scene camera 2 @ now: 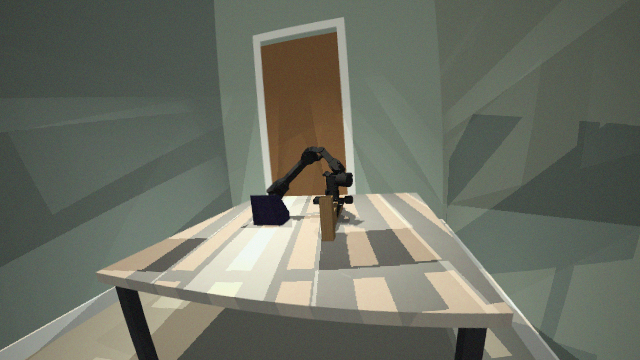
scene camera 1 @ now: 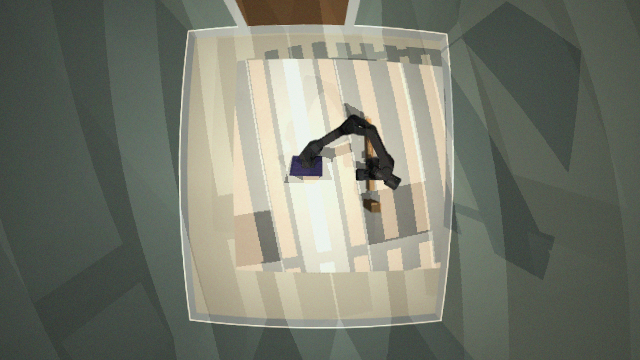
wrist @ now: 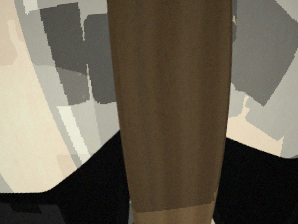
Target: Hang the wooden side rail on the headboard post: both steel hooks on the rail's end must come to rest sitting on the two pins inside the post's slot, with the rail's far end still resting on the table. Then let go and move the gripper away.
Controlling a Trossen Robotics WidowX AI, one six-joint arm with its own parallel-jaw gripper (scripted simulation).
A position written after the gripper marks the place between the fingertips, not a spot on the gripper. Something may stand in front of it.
In view: the gripper (wrist: 155, 132) and a wooden side rail (wrist: 172, 73).
